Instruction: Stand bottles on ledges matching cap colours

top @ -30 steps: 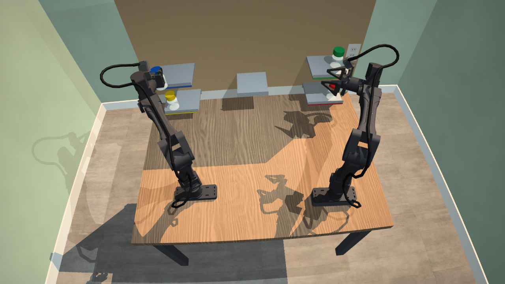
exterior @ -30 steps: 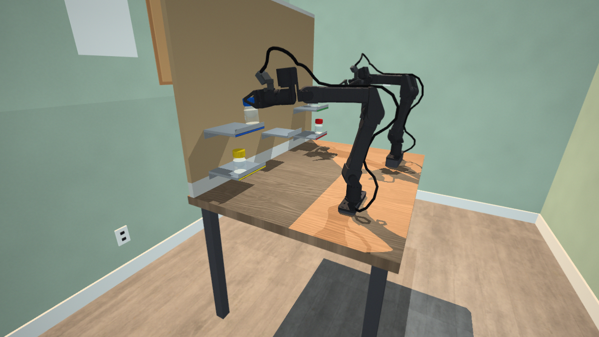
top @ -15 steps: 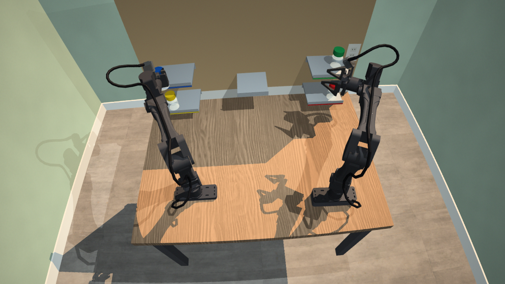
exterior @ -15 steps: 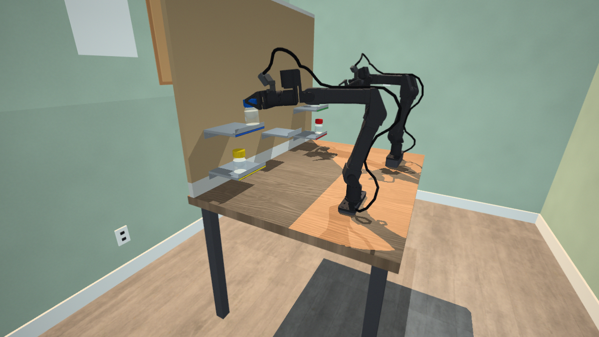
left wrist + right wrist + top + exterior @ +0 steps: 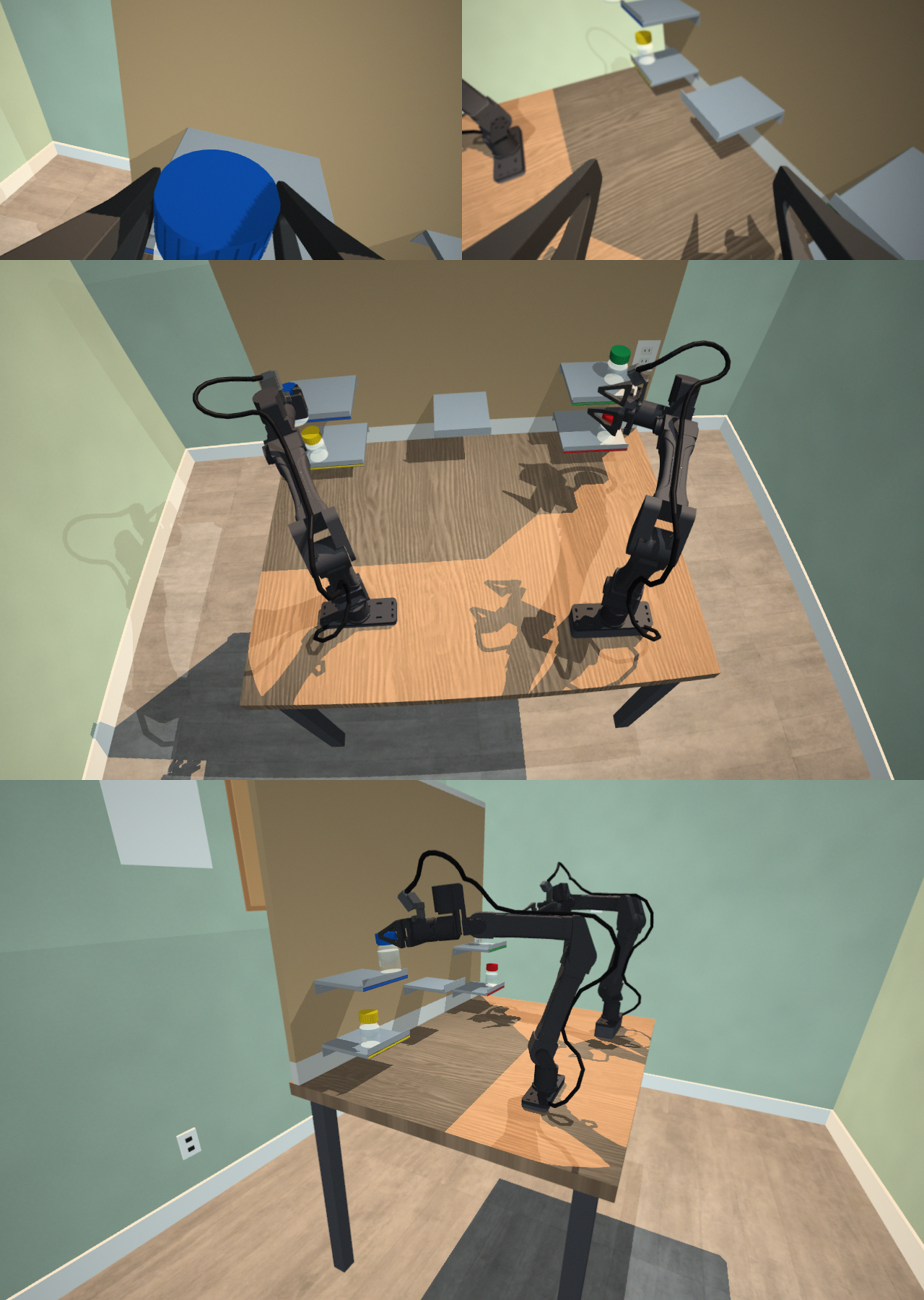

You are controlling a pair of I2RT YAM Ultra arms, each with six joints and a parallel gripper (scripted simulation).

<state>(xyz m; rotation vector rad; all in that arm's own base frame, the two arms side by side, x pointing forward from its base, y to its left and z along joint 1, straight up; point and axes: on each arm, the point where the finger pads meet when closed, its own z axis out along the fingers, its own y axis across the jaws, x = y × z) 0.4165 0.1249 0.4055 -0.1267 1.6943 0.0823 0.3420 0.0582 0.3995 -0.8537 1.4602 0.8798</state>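
My left gripper is now 5 cm above the blue-capped bottle. The rest, counted from my left hand: brown wall panel 27 cm ahead, 41 cm to the right, 3 cm above; then green-capped bottle 21 cm ahead, 85 cm to the right, 8 cm below; then yellow-capped bottle 7 cm ahead, 2 cm to the left, 28 cm below.
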